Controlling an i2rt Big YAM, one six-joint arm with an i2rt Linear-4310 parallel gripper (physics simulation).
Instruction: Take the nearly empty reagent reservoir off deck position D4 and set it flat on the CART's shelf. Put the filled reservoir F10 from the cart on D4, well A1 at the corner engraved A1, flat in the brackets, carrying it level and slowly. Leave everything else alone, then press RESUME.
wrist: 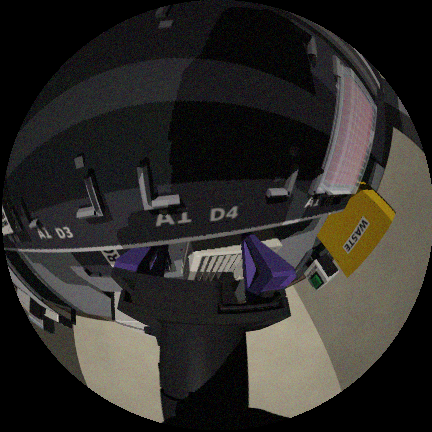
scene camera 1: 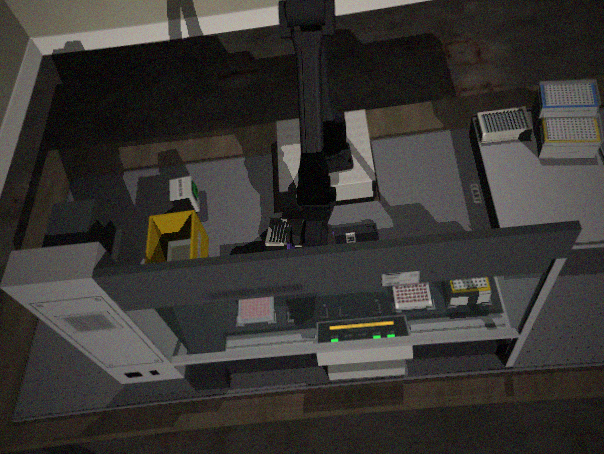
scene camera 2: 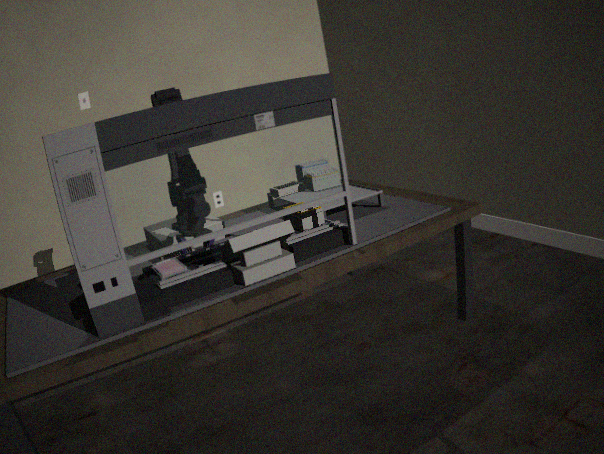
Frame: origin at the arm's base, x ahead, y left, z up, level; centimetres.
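Seen in the pictures: arm's base, origin of the base link: (scene camera 1: pixel 330 160).
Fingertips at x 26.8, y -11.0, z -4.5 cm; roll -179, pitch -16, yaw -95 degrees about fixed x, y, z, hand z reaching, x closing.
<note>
Pixels of each thing's top centre, then the offset from my fingertips to it. "spot": a spot on its surface instead.
- white ribbed reservoir, middle of its top: (wrist: pixel 234 268) (scene camera 1: pixel 290 231) (scene camera 2: pixel 177 253) dx -7.4, dy -3.2, dz +1.6 cm
- D4, surface spot: (wrist: pixel 223 214) spot: dx +4.7, dy -0.5, dz +3.7 cm
- second ribbed reservoir, middle of its top: (scene camera 1: pixel 504 120) (scene camera 2: pixel 286 185) (wrist: pixel 56 321) dx -26.4, dy +58.6, dz +7.6 cm
- white box, middle of its top: (scene camera 1: pixel 180 187) (wrist: pixel 326 281) dx -23.3, dy -30.8, dz +8.8 cm
- yellow WASTE bin, middle of its top: (wrist: pixel 375 244) (scene camera 1: pixel 170 238) dx -4.7, dy -32.6, dz +11.9 cm
- pink plate, middle of its top: (wrist: pixel 362 140) (scene camera 2: pixel 168 265) dx +11.8, dy -13.6, dz +5.1 cm
- dark overhead beam, surface spot: (scene camera 1: pixel 340 262) spot: dx +33.3, dy +7.2, dz +50.7 cm
A white ribbed reservoir (scene camera 1: pixel 276 233) (wrist: pixel 212 264) is behind the deck edge by D4 (wrist: pixel 223 214). In the wrist view it lies beyond my fingers, with the right finger covering part of it; whether it is level is unclear. My gripper (scene camera 1: pixel 311 240) (scene camera 2: pixel 196 247) (wrist: pixel 205 227) is open, with purple fingers and nothing held. No reservoir shows between D4's small corner brackets (wrist: pixel 162 201). A second ribbed reservoir (scene camera 1: pixel 502 124) (scene camera 2: pixel 285 188) lies on the raised shelf (scene camera 1: pixel 545 195) at the right. I cannot read which is F10. A white box (scene camera 1: pixel 181 190) (wrist: pixel 321 274) has a green button; its lettering is unreadable.
The yellow WASTE bin (scene camera 1: pixel 201 240) (wrist: pixel 356 227) stands left of the gripper in scene camera 1. A pink plate (scene camera 1: pixel 256 310) (scene camera 2: pixel 170 268) (wrist: pixel 350 135) sits beside D4. The dark overhead beam (scene camera 1: pixel 340 262) (scene camera 2: pixel 215 120) crosses the deck. Tip boxes (scene camera 1: pixel 570 127) (scene camera 2: pixel 320 176) stand by the second reservoir.
</note>
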